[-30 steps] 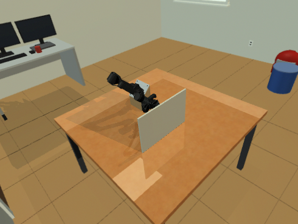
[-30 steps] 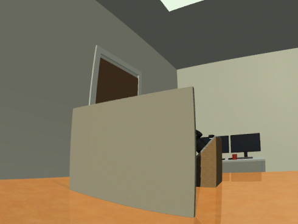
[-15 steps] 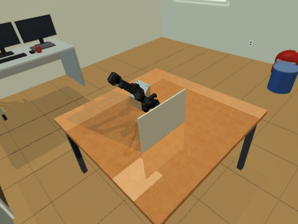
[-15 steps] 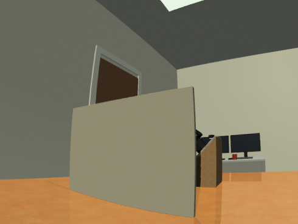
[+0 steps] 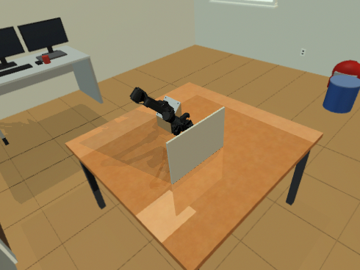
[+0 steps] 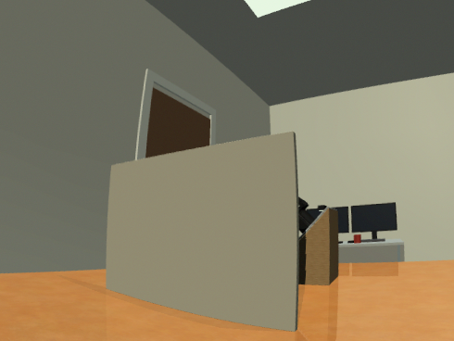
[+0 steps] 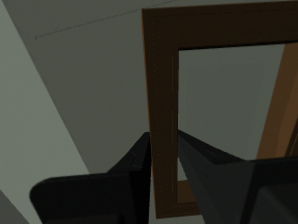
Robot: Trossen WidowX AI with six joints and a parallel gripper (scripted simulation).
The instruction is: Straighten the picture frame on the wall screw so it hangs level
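The brown wooden picture frame lies 5 cm below my gripper tip, 1 cm to the left of it and 1 cm ahead of it. The rest, counted from my gripper tip: wall panel: 7 cm below, 2 cm ahead, 1 cm to the right.
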